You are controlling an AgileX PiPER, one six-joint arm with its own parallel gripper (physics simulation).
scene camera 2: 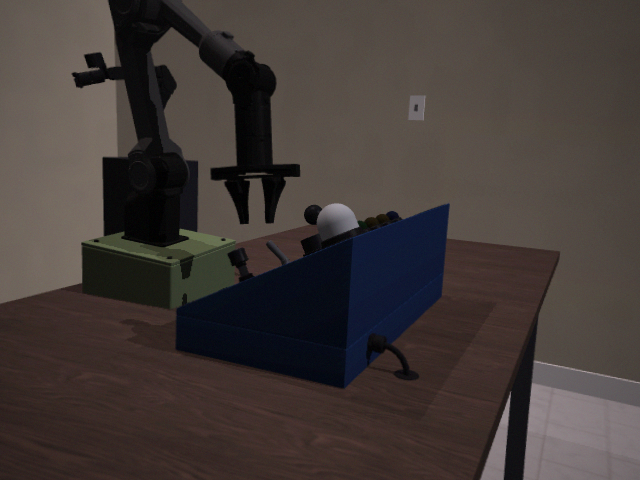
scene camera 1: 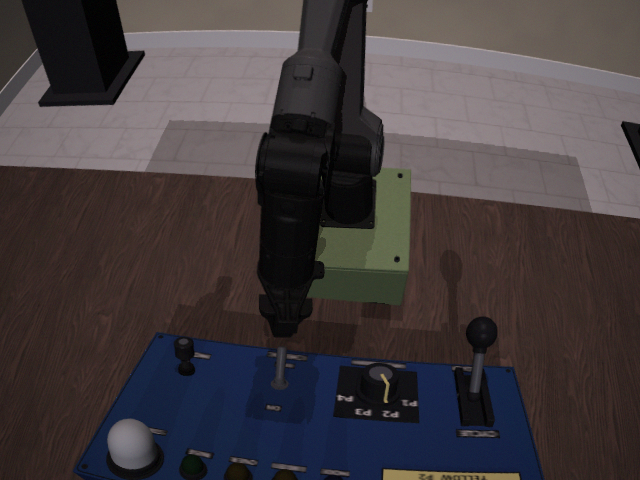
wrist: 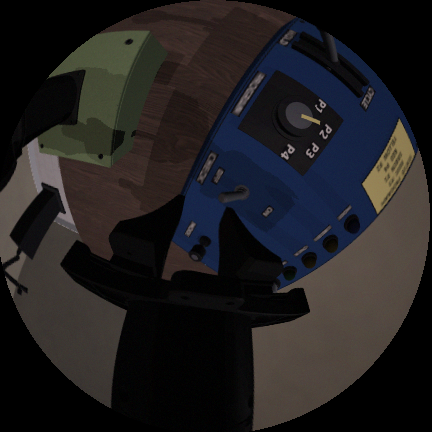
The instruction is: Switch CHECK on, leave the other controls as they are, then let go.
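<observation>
The CHECK toggle is a thin grey lever on the blue sloped panel. It leans toward the OFF label and away from the ON label. My gripper points down with its fingers apart and nothing between them. It hangs above the toggle and a little toward the arm's base side, touching no control. In scene camera 1 the fingers overlap, so their gap does not show there.
A small black MODE knob stands at one side of the toggle. A rotary knob and a ball-topped lever stand on the other. A white dome and several coloured lamps line the higher part.
</observation>
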